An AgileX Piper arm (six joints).
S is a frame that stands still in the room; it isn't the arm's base.
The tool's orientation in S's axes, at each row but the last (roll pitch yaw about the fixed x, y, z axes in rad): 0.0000, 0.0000, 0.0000; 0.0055, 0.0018, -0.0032; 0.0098, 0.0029, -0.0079; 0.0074, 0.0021, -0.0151; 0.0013, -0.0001, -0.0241; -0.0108, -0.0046, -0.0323; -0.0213, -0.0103, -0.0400; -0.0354, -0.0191, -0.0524; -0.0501, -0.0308, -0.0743; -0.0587, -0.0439, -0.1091
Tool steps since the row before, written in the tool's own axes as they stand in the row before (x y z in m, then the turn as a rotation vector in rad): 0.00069, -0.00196, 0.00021, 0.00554, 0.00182, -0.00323; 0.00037, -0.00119, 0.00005, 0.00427, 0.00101, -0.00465; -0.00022, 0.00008, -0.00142, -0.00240, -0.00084, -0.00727; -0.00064, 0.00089, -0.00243, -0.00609, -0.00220, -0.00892; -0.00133, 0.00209, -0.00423, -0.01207, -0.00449, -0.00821; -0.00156, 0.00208, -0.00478, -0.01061, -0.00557, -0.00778; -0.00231, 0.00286, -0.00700, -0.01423, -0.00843, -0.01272; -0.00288, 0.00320, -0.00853, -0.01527, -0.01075, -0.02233; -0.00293, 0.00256, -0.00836, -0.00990, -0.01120, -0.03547; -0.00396, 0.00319, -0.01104, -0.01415, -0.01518, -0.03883
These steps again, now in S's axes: 0.00069, -0.00196, 0.00021, 0.00554, 0.00182, -0.00323; 0.00037, -0.00119, 0.00004, 0.00426, 0.00102, -0.00465; -0.00022, 0.00010, -0.00142, -0.00243, -0.00075, -0.00727; -0.00063, 0.00092, -0.00242, -0.00614, -0.00204, -0.00892; -0.00128, 0.00213, -0.00423, -0.01217, -0.00419, -0.00822; -0.00147, 0.00208, -0.00481, -0.01075, -0.00531, -0.00777; -0.00213, 0.00280, -0.00708, -0.01444, -0.00813, -0.01268; -0.00256, 0.00303, -0.00869, -0.01543, -0.01074, -0.02222; -0.00250, 0.00233, -0.00856, -0.00976, -0.01227, -0.03515; -0.00317, 0.00290, -0.01137, -0.01430, -0.01597, -0.03846
